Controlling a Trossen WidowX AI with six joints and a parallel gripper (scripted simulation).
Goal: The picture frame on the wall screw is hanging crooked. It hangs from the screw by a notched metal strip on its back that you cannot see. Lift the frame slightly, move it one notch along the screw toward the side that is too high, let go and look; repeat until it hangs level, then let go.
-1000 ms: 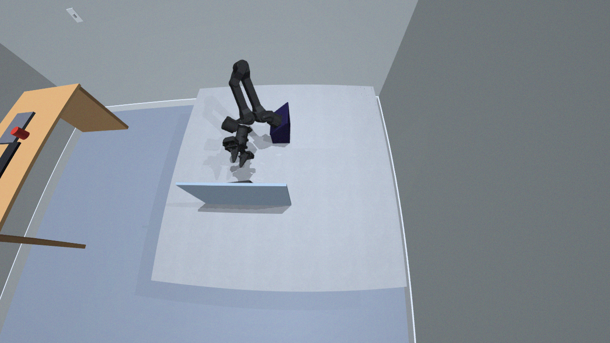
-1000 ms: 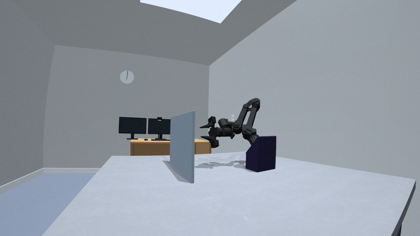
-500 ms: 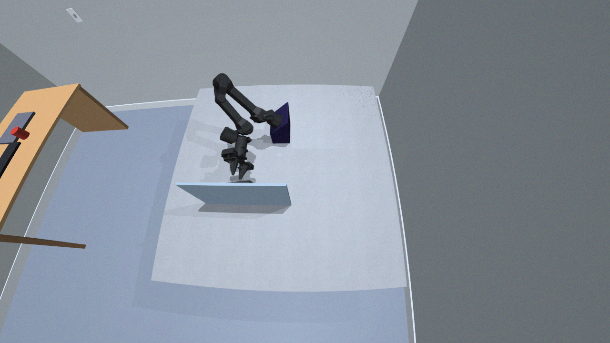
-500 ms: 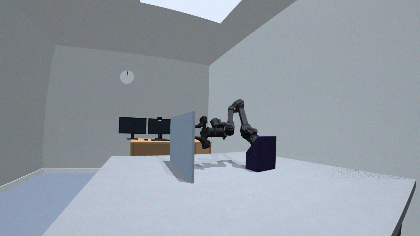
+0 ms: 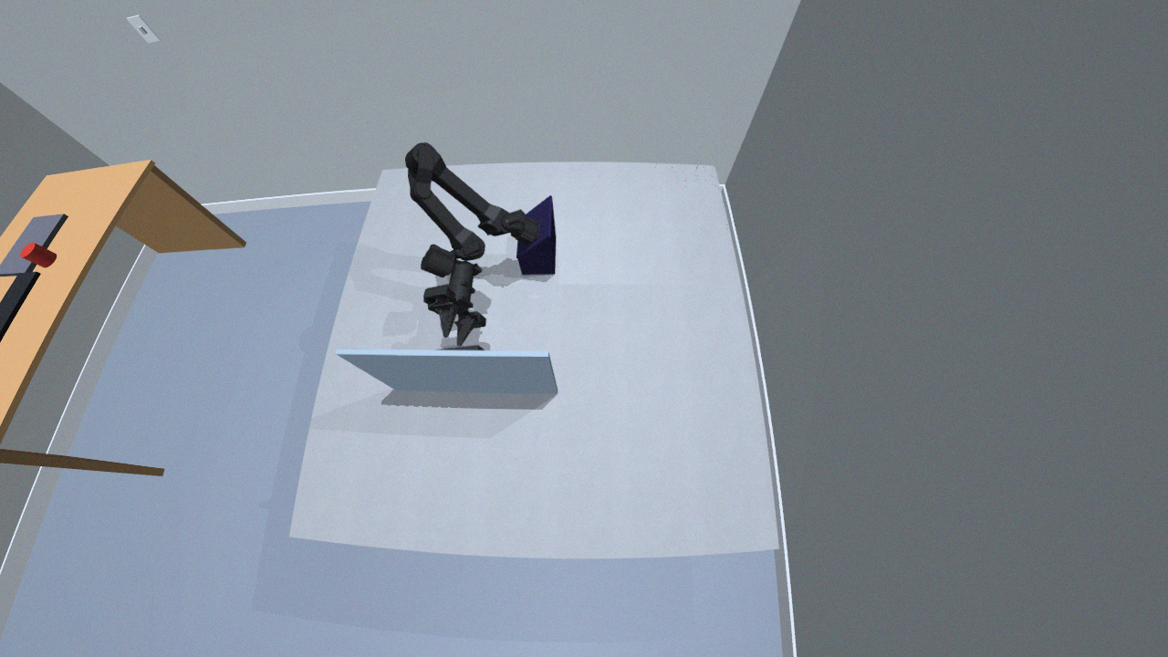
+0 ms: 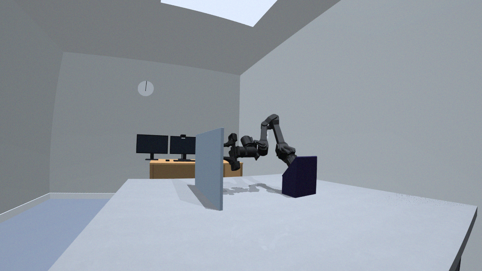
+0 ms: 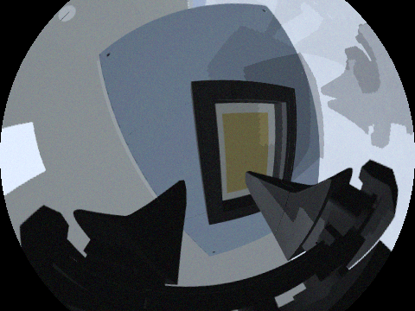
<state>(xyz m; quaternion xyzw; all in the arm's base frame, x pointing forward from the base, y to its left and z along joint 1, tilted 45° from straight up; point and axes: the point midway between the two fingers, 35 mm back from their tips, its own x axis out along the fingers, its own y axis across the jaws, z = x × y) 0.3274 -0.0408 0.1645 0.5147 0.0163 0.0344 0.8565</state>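
Right now my gripper tip is 50 mm above the picture frame, 40 mm short of it and 10 mm to the right of it. Also, from my gripper tip: wall panel (60 mm below, 60 mm ahead).
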